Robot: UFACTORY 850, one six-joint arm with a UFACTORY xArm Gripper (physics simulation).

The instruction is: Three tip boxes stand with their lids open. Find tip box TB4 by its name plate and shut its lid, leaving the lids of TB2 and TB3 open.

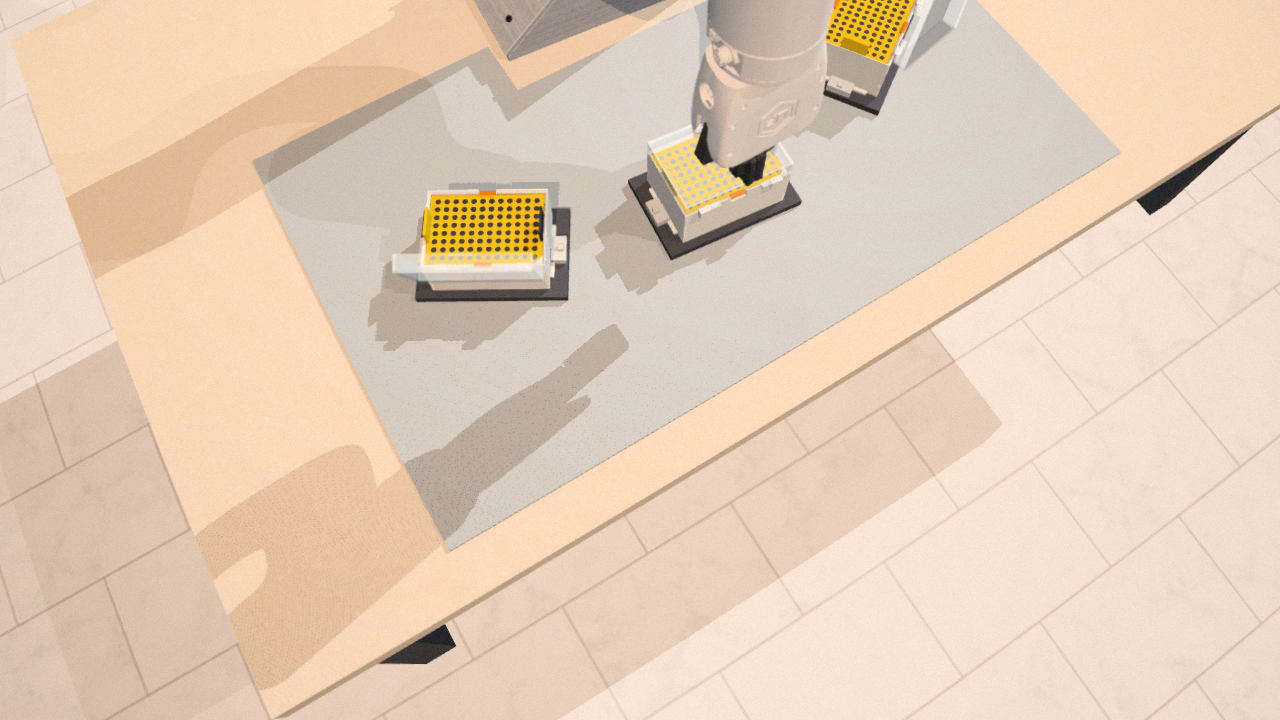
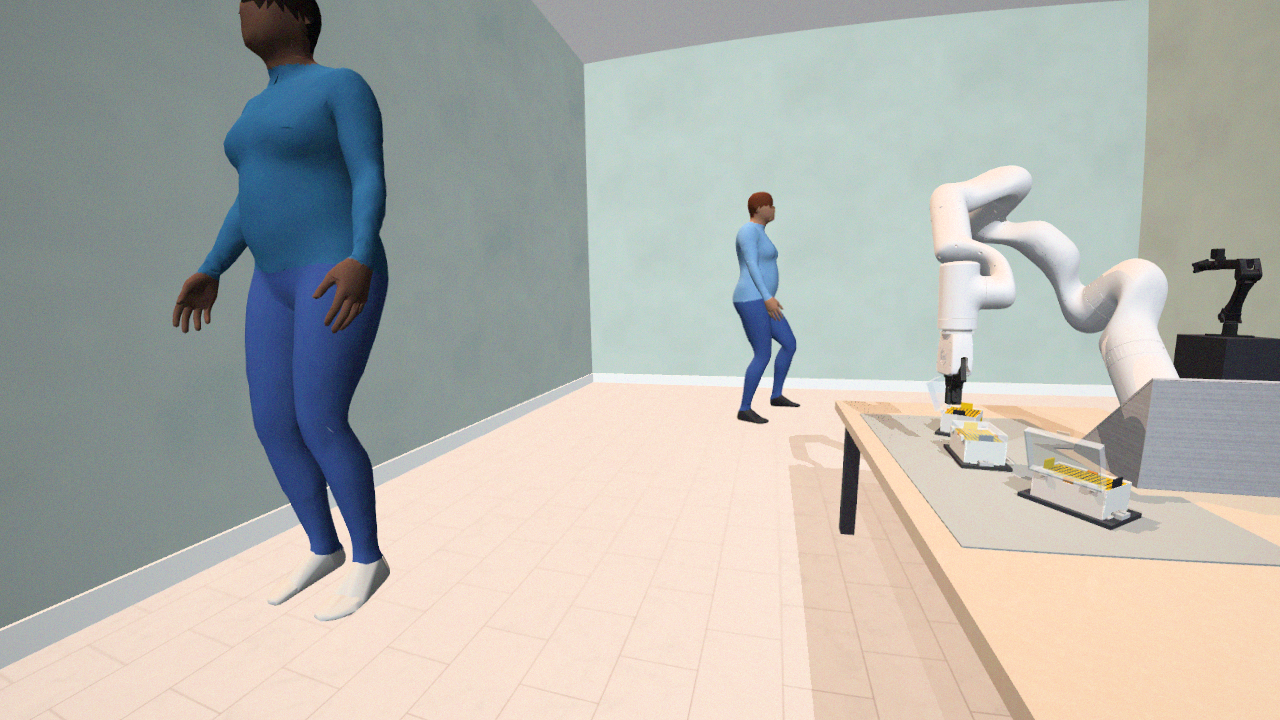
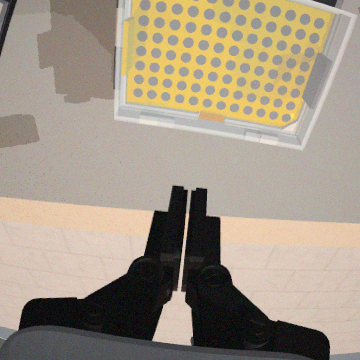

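Observation:
TB4 (image 1: 733,213) (image 2: 980,454) is the middle box on the mat; its name plate is not readable now. Its clear lid (image 1: 680,170) (image 3: 227,132) lies down over the yellow rack; whether it is latched cannot be told. My gripper (image 1: 748,175) (image 2: 953,400) (image 3: 187,207) is shut and empty, above TB4, pointing down. The left box (image 1: 487,275) (image 2: 1078,492) has its lid (image 1: 483,268) (image 2: 1065,447) standing open. The right box (image 1: 863,71) (image 2: 960,419) also has its lid (image 1: 935,31) (image 2: 935,392) open. Which of these is TB2 or TB3 cannot be read.
The boxes stand on a grey mat (image 1: 501,394) (image 2: 966,519) on the wooden table (image 1: 152,340) (image 2: 1118,626). A grey block (image 1: 572,26) (image 2: 1212,438) stands at the back. A small black arm (image 2: 1235,295) and two people (image 2: 304,197) (image 2: 756,259) are in the room.

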